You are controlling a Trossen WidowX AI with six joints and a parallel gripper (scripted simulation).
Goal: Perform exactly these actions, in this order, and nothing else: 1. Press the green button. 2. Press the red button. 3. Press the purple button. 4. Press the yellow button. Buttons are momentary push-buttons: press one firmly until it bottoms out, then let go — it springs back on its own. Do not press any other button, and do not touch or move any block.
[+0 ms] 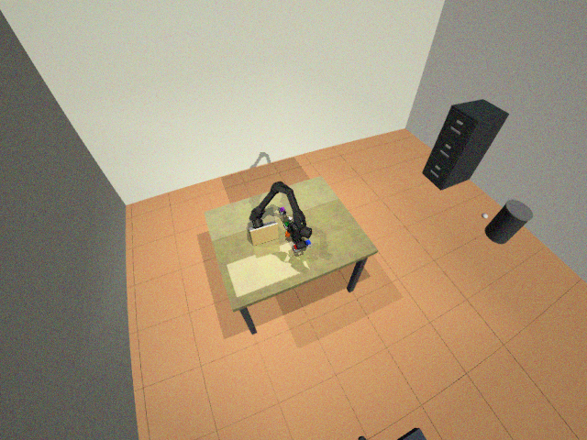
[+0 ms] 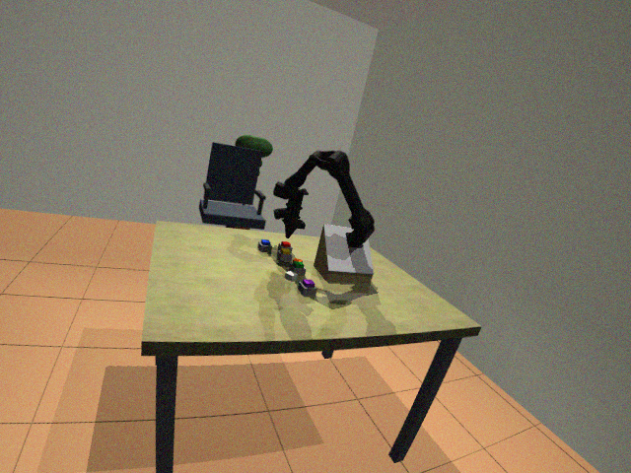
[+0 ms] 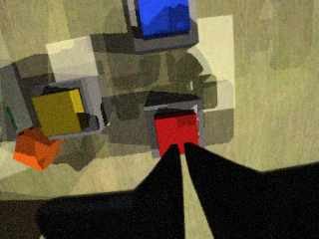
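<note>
Right now my gripper tip is 30 mm above the red button. Also, from my gripper tip: yellow button (90 mm to the left, 30 mm below, 30 mm ahead); orange block (140 mm to the left, 50 mm below); blue button (90 mm ahead, 30 mm below).
</note>
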